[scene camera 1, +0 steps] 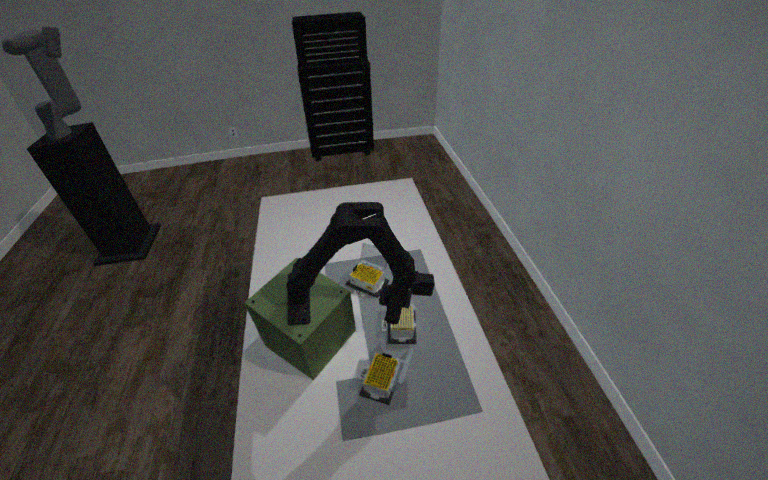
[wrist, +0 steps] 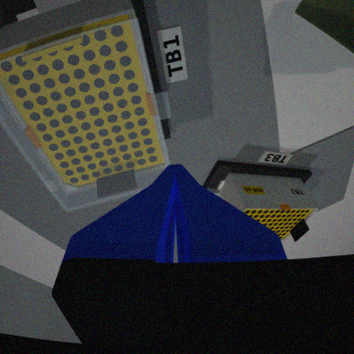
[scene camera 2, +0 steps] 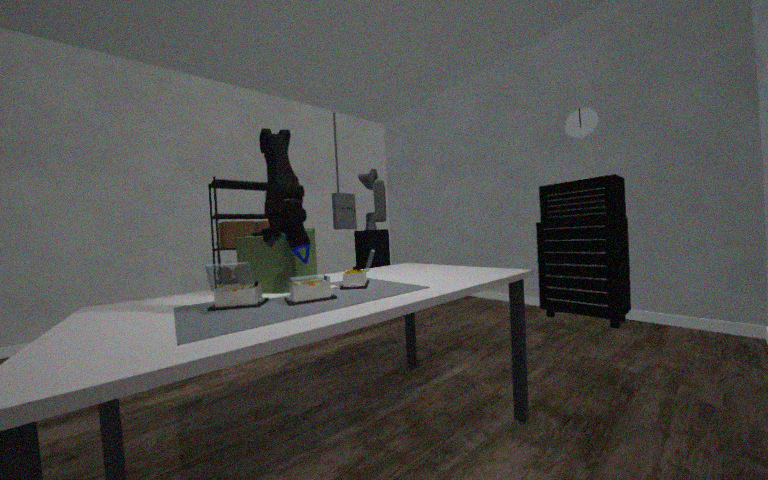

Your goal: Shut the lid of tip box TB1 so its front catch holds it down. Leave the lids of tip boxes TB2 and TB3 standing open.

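Frame: origin at the arm's base, x left, y back, z up, level; millimetres.
Seen in the pictures: gripper, between the fingertips: (scene camera 2: 305, 263); arm's base, origin of its link: (scene camera 1: 299, 298).
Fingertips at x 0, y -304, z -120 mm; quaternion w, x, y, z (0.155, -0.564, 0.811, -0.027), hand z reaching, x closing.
Observation:
Offsets run from my fingertips to a thing's middle. "*": to the spot under its first point. Level surfaces: height alone.
Tip box TB1 {dx -5, dy -29, dz -83 mm} (scene camera 1: 403, 328) (scene camera 2: 308, 291) (wrist: 85, 105) is the middle box, with a yellow rack. Its clear lid lies down over the rack; whether the front catch holds it cannot be told. Tip box TB3 {dx +225, dy +66, dz -89 mm} (scene camera 1: 367, 275) (scene camera 2: 353, 279) (wrist: 280, 192) is at the far end, its lid {* dx +254, dy -33, dz -10 mm} (scene camera 2: 370, 259) standing up in scene camera 2. The near box, TB2 by elimination, (scene camera 1: 381, 372) (scene camera 2: 235, 296) has its clear lid {* dx -244, dy +1, dz -10 mm} (scene camera 2: 228, 274) raised. My gripper (scene camera 2: 306, 262) (wrist: 175, 175) is shut and empty, above and apart from the boxes; its fingertips are unclear in scene camera 1.
A green block (scene camera 1: 305, 333) (scene camera 2: 266, 268) under the arm's base stands beside the boxes. A grey mat {dz -122 mm} (scene camera 1: 447, 384) (scene camera 2: 198, 328) lies under the boxes on the white table {dz -125 mm} (scene camera 1: 288, 215) (scene camera 2: 73, 362). A black cabinet (scene camera 1: 334, 84) (scene camera 2: 614, 249) stands beyond the table.

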